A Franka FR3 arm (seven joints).
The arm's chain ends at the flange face. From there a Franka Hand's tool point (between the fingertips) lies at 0.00 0.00 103.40 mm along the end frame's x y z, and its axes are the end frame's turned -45 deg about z.
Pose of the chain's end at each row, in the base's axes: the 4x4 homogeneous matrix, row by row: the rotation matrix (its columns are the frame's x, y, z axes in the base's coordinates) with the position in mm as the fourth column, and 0 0 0 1 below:
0.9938 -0.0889 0.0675 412.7; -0.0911 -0.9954 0.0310 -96.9; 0.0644 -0.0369 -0.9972 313.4; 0 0 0 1
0.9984 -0.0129 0.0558 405.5; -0.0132 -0.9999 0.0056 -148.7; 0.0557 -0.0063 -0.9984 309.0; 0 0 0 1
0.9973 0.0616 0.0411 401.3; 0.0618 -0.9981 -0.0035 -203.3; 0.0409 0.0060 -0.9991 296.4; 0 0 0 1
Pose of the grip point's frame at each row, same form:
0.7656 0.6399 0.0675 419.7; 0.6394 -0.7683 0.0310 -93.7; 0.0716 0.0194 -0.9972 210.3; 0 0 0 1
0.7151 0.6969 0.0558 411.3; 0.6977 -0.7164 0.0056 -148.1; 0.0438 0.0349 -0.9984 205.8; 0 0 0 1
0.6616 0.7488 0.0411 405.5; 0.7495 -0.6621 -0.0035 -203.7; 0.0247 0.0332 -0.9991 193.1; 0 0 0 1

